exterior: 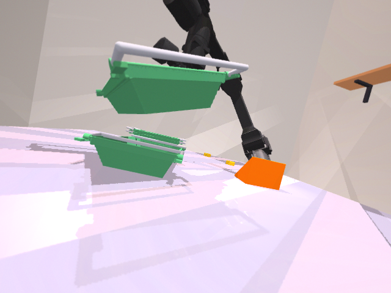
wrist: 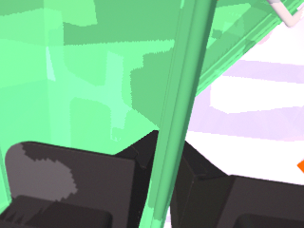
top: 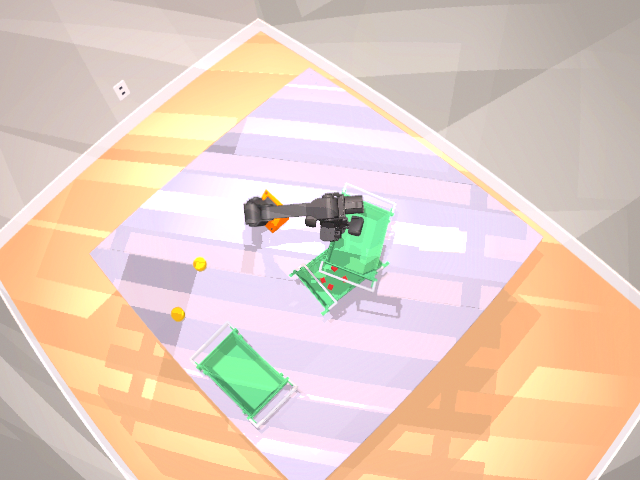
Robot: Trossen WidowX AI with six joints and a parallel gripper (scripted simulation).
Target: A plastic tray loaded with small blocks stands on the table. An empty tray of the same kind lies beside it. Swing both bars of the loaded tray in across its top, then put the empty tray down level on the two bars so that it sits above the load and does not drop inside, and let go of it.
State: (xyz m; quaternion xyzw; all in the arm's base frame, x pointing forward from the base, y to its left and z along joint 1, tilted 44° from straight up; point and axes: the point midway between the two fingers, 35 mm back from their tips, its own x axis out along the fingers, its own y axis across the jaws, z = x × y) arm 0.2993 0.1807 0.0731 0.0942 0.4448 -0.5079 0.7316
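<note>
The tray is 70 mm ahead of my gripper tip and 40 mm to the left of it. From my gripper tip the other things lie so: pale patch: 210 mm ahead, 320 mm to the left, 180 mm below.
</note>
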